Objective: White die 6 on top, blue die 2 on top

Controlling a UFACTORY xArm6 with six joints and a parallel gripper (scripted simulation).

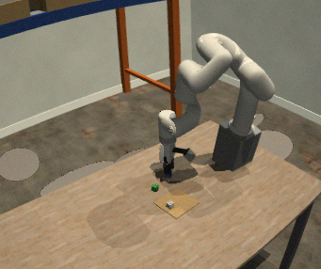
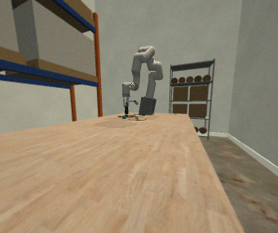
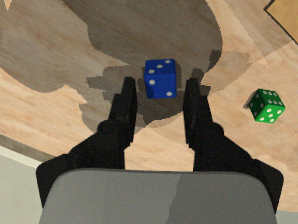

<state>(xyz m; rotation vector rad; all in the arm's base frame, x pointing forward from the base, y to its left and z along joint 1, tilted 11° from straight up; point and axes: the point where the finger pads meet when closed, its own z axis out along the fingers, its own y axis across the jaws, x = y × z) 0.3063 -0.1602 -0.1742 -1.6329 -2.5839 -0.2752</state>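
My gripper is now 4 cm above the blue die. Also, from my hand: green die (11 cm ahead, 2 cm to the left, 4 cm below); then tan mat (12 cm ahead, 15 cm to the left, 5 cm below); then white die (15 cm ahead, 15 cm to the left, 3 cm below).
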